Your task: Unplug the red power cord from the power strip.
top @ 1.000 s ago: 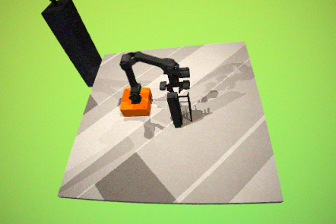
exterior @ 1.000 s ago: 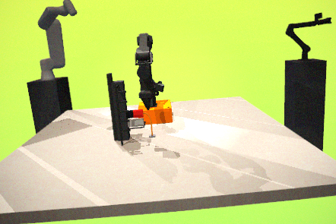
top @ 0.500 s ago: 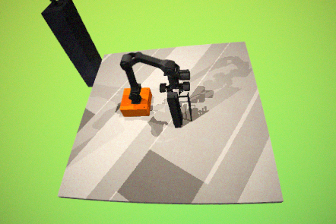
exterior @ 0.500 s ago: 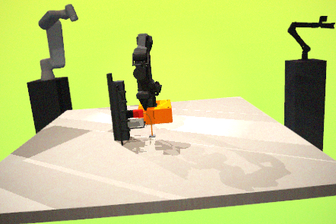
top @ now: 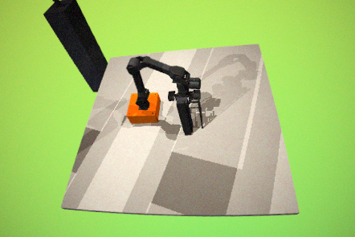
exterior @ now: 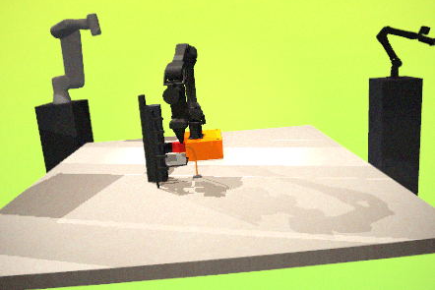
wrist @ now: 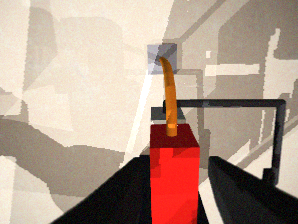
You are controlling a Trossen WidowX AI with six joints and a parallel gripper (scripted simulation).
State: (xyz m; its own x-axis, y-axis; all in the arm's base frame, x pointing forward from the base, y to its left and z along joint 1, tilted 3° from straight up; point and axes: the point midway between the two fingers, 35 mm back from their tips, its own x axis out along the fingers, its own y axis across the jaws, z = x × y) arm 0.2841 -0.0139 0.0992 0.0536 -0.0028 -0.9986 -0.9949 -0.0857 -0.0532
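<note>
Now: the red plug 1 cm ahead of my gripper tip, 3 cm to the right of it and 1 cm below it.
</note>
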